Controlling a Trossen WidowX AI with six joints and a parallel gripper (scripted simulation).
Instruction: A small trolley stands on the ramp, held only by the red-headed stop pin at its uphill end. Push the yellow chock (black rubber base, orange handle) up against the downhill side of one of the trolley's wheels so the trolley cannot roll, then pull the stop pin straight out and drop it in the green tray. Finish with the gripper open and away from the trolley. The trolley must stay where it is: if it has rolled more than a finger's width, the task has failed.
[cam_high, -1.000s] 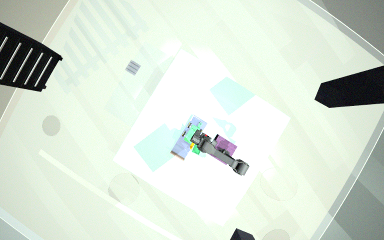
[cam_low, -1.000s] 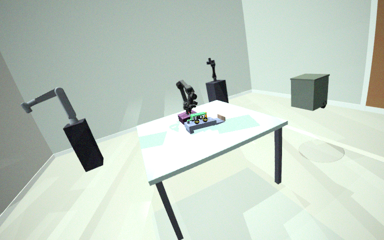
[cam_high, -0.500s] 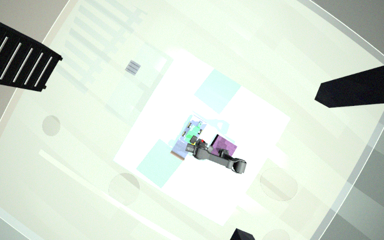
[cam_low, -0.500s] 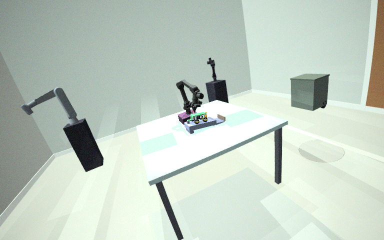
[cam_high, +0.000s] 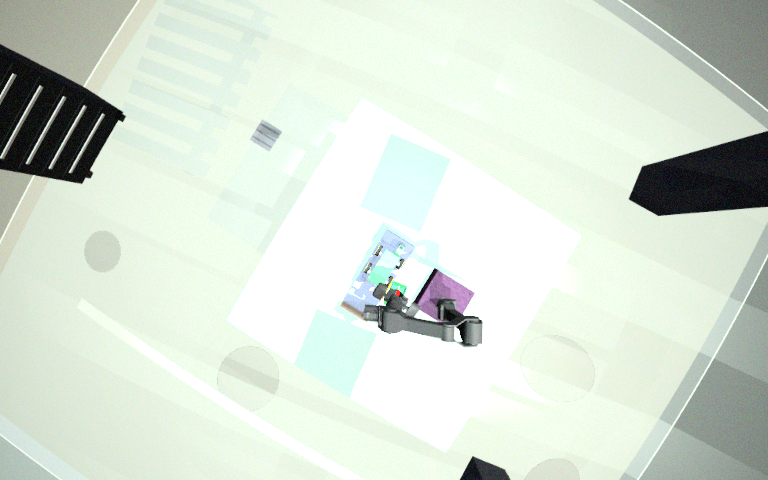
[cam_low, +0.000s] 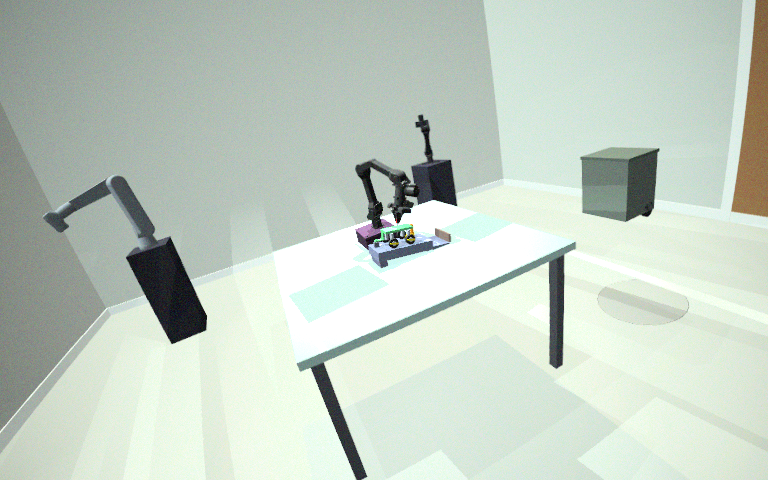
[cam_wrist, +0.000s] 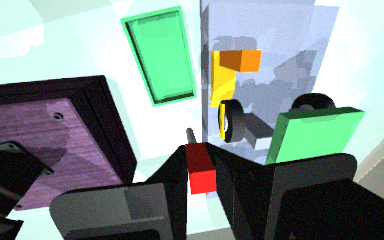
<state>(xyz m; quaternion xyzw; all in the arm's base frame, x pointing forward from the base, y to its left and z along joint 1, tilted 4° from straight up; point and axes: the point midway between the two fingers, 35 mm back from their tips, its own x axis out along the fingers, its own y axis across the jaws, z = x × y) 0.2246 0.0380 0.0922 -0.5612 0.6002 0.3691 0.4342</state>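
The green tray is 2 cm behind my gripper tip, 4 cm to the left of it and 15 cm below it. From my gripper tip the other things lie so: yellow chock (5 cm ahead, 3 cm to the left, 6 cm below); trolley (10 cm ahead, 7 cm to the right, 3 cm below); red-headed stop pin (right at my gripper tip).
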